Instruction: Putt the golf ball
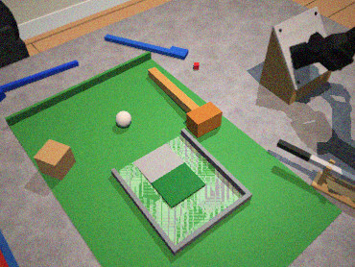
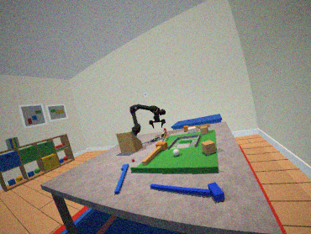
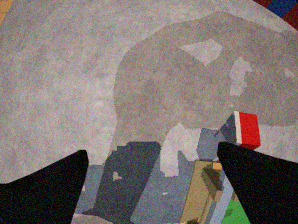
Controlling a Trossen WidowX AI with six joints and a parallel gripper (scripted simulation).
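My gripper tip is 110 mm short of the putter, 70 mm to the left of it and 50 mm above it. From my gripper tip the other things lie so: green mat (420 mm ahead, 350 mm to the right, 100 mm below); small red cube (610 mm to the right, 130 mm ahead, 100 mm below); wooden rack (100 mm ahead, 70 mm below, 50 mm to the right).
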